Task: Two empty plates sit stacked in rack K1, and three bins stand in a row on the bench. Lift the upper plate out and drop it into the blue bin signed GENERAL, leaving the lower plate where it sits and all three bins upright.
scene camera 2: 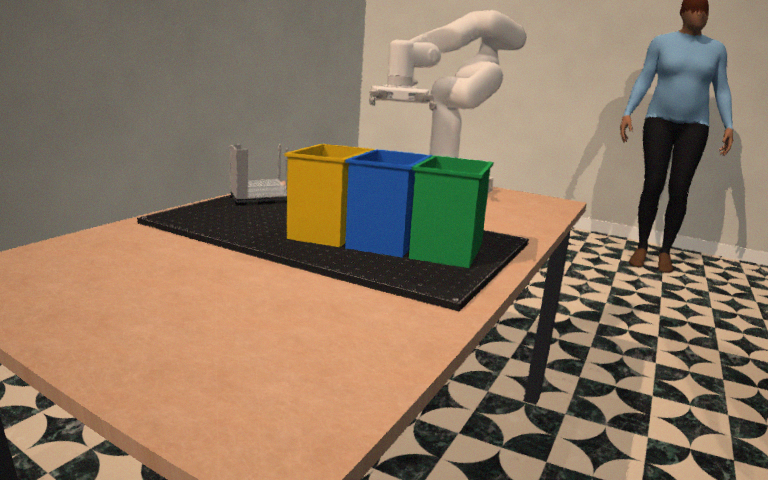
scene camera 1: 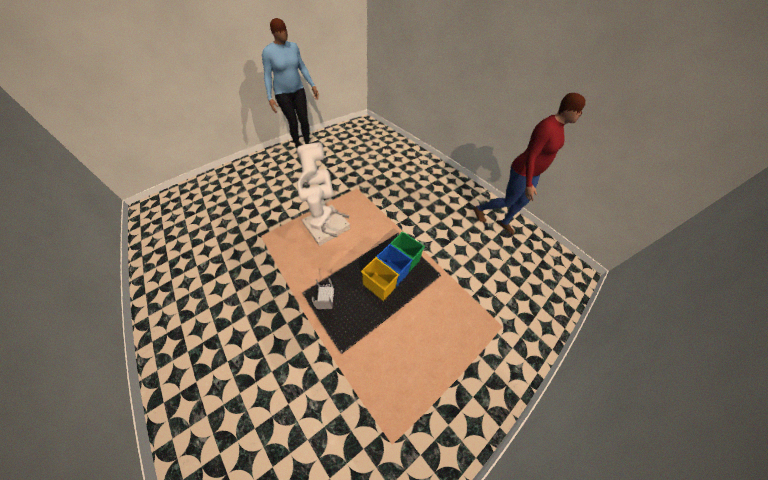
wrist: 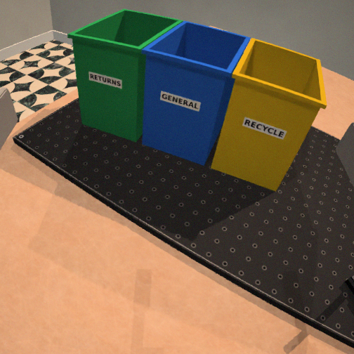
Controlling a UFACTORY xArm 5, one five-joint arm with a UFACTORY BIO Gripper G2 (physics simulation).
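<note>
The blue bin signed GENERAL stands upright between the green bin signed RETURNS and the yellow bin signed RECYCLE, both upright. A pale grey rack stands apart from them, beyond the yellow bin in the second scene view. Clear plates sit low in it; the two cannot be told apart. My gripper is open and empty, high behind the bins in that view, away from the rack. Its fingers show at the wrist view's side edges.
The rack and bins stand on a black perforated board on the tan bench. A person in blue and a person in red are on the floor beyond the bench.
</note>
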